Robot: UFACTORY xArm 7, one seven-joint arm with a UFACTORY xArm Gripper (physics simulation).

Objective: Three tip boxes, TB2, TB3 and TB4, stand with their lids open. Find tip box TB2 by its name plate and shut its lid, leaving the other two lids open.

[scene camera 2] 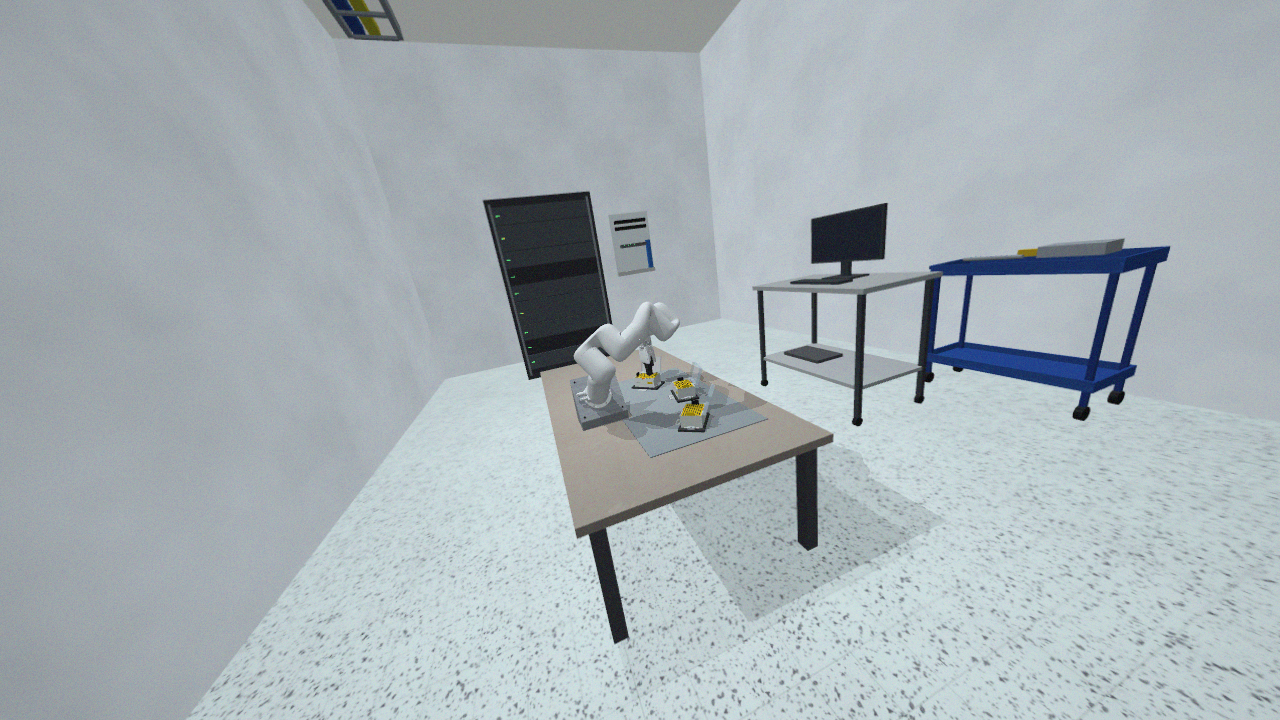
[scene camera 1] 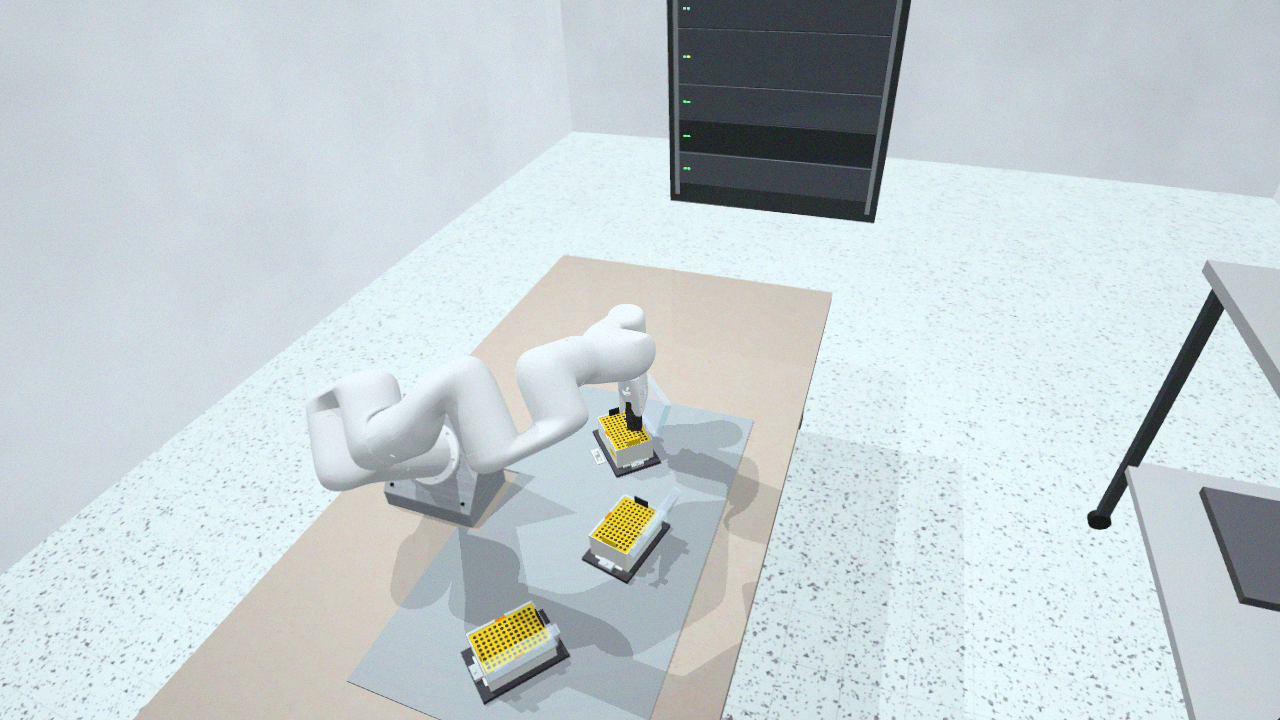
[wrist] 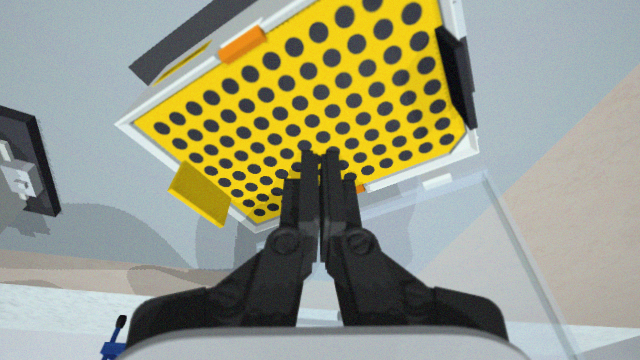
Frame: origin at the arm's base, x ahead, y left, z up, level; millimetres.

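Seen in the pictures: gripper, fingertip midpoint: (scene camera 2: pixel 649 374) (scene camera 1: pixel 635 428) (wrist: pixel 318 173); arm's base, link origin: (scene camera 2: pixel 597 395) (scene camera 1: pixel 433 453).
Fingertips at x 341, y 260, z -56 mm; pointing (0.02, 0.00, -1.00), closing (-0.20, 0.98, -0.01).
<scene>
Offsets run from my fingertips to a thing's top centre. "spot": to the spot under its first point. Level surfaces: height alone.
The far tip box @[dx -21, dy -10, dz +18 mm] (scene camera 1: pixel 623 440) (scene camera 2: pixel 646 381) (wrist: pixel 300 100) has a yellow perforated top, and its clear lid @[spot: dx +50, dy +24, dz +52 mm] (scene camera 1: pixel 659 408) (wrist: pixel 450 220) stands open on the side away from the arm's base. My gripper (scene camera 1: pixel 634 428) (wrist: pixel 318 173) is shut and empty, its fingertips over this box's yellow top near the hinge side; whether they touch it I cannot tell. The middle tip box @[dx +81, dy -257, dz +18 mm] (scene camera 1: pixel 627 528) (scene camera 2: pixel 682 387) and the near tip box @[dx -10, dy -542, dz +18 mm] (scene camera 1: pixel 512 637) (scene camera 2: pixel 693 413) also have clear lids standing open. The name plates are too small or hidden to read, so I cannot tell which box is TB2.
The boxes stand on a grey mat @[dz -57 mm] (scene camera 1: pixel 402 658) on the tan table @[dz -60 mm] (scene camera 1: pixel 733 344) (scene camera 2: pixel 617 483). The arm's base (scene camera 1: pixel 434 501) (scene camera 2: pixel 601 413) is at the table's left. A corner of another box's dark base @[spot: dx +124, dy -189, dz -49 mm] (wrist: pixel 47 200) shows at the wrist view's left edge. A server rack (scene camera 1: pixel 673 107) stands behind the table.
</scene>
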